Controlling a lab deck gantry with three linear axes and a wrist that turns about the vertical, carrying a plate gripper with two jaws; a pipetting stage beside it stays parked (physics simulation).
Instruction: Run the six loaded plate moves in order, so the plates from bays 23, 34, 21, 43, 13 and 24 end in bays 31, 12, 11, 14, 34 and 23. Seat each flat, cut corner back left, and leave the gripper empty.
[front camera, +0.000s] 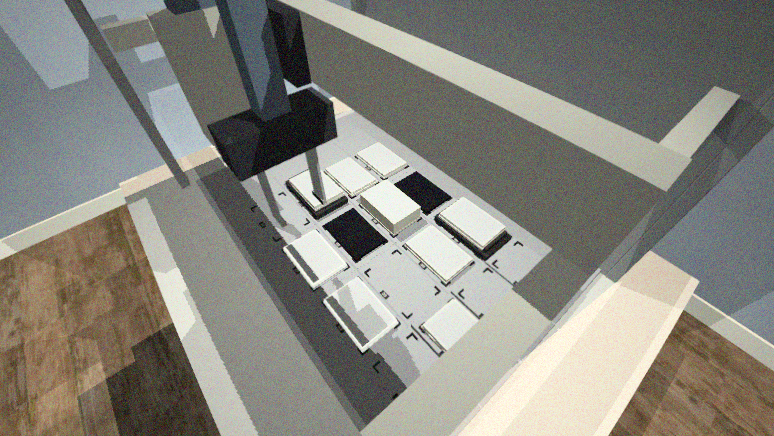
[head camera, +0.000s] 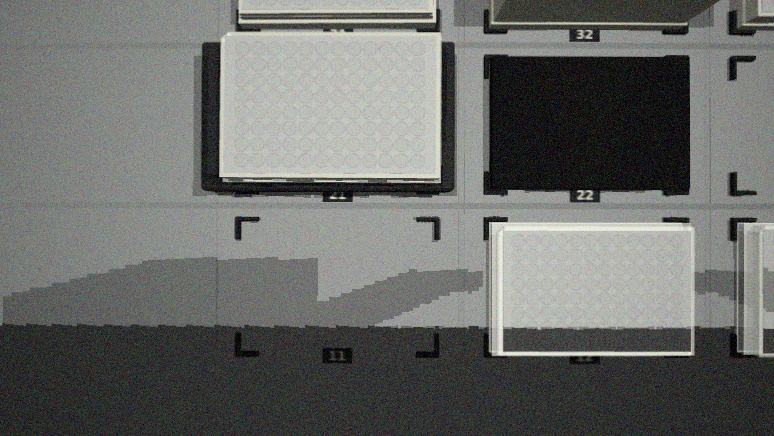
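Pixels of known places: gripper, between the fingertips: (front camera: 300, 209); robot's base, origin of its link: (front camera: 252, 209) (head camera: 241, 350).
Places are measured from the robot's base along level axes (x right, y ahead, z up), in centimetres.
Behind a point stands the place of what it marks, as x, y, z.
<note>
My gripper (front camera: 303, 212) {-4.3, 22.8, 16.0} is open and empty over the left of the deck. One finger overlaps the bay 21 plate in the front view; the head view does not show the gripper. The bay 21 plate (front camera: 308, 186) {-13.6, 5.7, 3.7} (head camera: 330, 108) {-15.0, 6.5, 3.7} sits flat on a raised black base, cut corner back left. Plates lie at bay 31 (front camera: 350, 176) {-25.1, 7.3, 1.4} (head camera: 335, 6) {-22.1, 6.4, 1.4} and clear-looking ones at bay 12 (front camera: 314, 257) {-4.0, 23.4, 1.4} (head camera: 595, 281) {-4.9, 22.7, 1.4} and bay 13 (front camera: 360, 314) {-3.8, 40.1, 1.4}. Others are at bay 24 (front camera: 449, 324) {-14.6, 52.5, 2.9} and, on a black base, bay 43 (front camera: 472, 223) {-35.6, 39.9, 3.6}. Bays 11, 14, 23 and 34 hold no plate.
A tall white block (front camera: 391, 203) {-25.3, 23.9, 4.2} (head camera: 590, 11) {-21.6, 22.2, 1.8} stands at bay 32. Black pads lie at bay 22 (front camera: 354, 233) {-14.7, 23.2, 0.8} (head camera: 590, 124) {-14.9, 22.7, 0.8} and bay 42 (front camera: 422, 192) {-36.1, 23.6, 0.8}. More plates are at bay 41 (front camera: 381, 158) {-36.2, 6.7, 1.4} and bay 33 (front camera: 438, 251) {-25.5, 39.4, 1.4}. Pale walls surround the deck.
</note>
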